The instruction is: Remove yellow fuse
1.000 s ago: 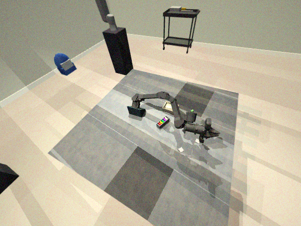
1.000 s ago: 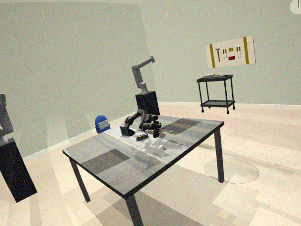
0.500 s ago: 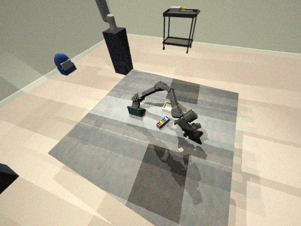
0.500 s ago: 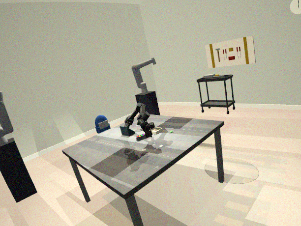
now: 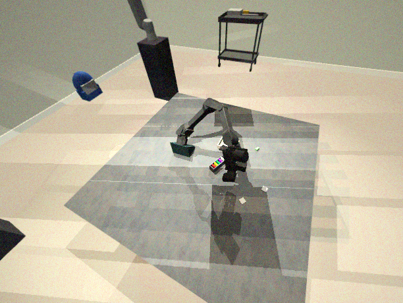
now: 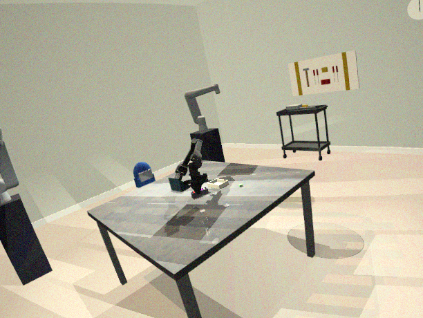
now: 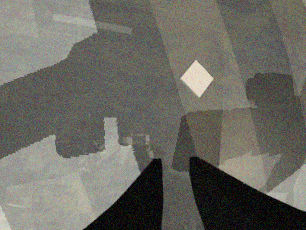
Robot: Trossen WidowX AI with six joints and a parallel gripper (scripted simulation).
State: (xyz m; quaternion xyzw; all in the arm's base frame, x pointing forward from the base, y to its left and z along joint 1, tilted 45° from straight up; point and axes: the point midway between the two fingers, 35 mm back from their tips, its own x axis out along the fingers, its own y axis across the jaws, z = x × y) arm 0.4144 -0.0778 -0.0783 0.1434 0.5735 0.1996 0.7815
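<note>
My gripper tip is now 150 mm past the yellow fuse, 90 mm to the right of it and 50 mm above it. Also, from my gripper tip: red fuse: 160 mm behind, 70 mm to the left, 50 mm below; purple fuse: 130 mm to the left, 130 mm behind, 50 mm below; green fuse: 140 mm behind, 110 mm to the left, 50 mm below.
</note>
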